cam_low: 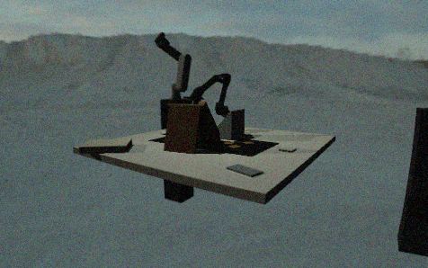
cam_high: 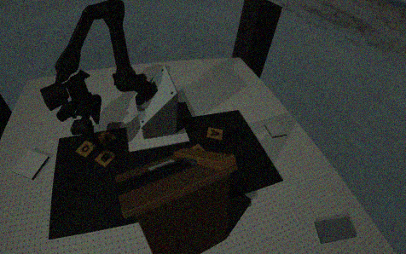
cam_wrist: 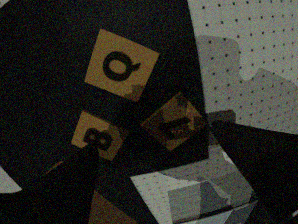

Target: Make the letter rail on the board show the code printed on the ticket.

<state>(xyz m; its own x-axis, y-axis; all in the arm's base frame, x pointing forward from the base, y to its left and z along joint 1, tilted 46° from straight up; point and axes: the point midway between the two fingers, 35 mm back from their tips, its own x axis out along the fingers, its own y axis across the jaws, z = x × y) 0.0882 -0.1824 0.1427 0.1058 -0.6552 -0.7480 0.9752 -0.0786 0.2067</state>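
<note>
Right now the orange tile is 60 mm below my gripper tip, 50 mm to the right of it and 20 mm ahead of it. Round my gripper tip: black mat (220 mm to the left, 110 mm ahead, 60 mm below); grey card (660 mm to the left, 590 mm ahead, 60 mm below); pale card (260 mm to the right, 60 mm below, 40 mm ahead).
</note>
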